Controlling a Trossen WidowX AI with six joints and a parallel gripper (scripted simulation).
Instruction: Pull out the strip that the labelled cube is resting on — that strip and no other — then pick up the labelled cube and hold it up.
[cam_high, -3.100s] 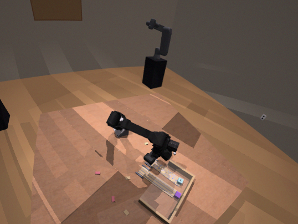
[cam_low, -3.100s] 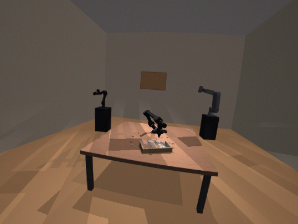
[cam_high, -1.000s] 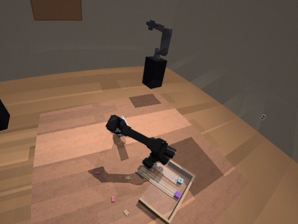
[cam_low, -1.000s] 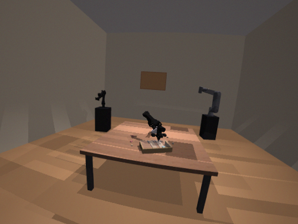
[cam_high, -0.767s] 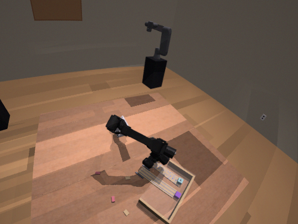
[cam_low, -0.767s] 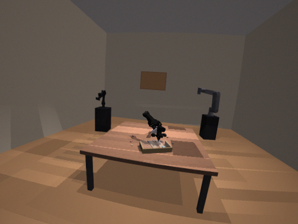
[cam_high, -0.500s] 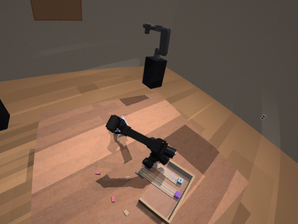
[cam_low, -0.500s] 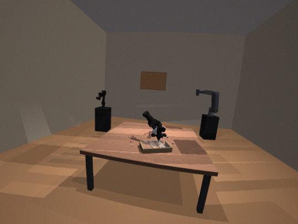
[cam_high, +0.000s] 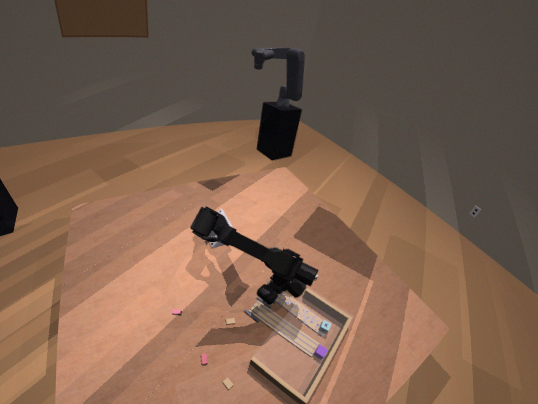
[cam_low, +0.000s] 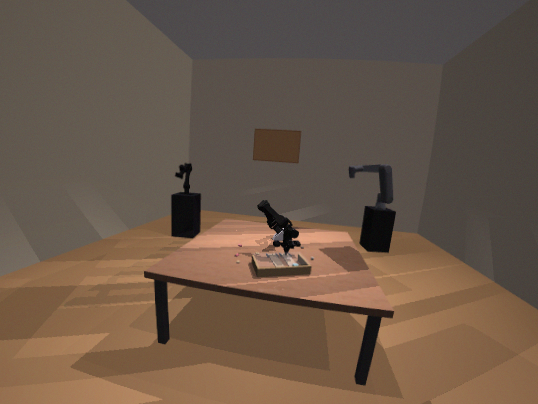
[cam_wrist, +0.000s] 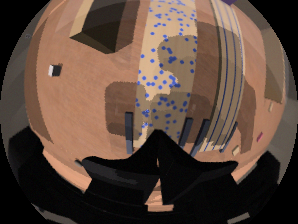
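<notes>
The dotted strip lies 10 cm ahead of my gripper tip and 2 cm to the left of it. Round my gripper tip: labelled cyan cube 21 cm ahead, 5 cm to the left, 2 cm above; then tiny white cube 18 cm to the left, 3 cm ahead.
</notes>
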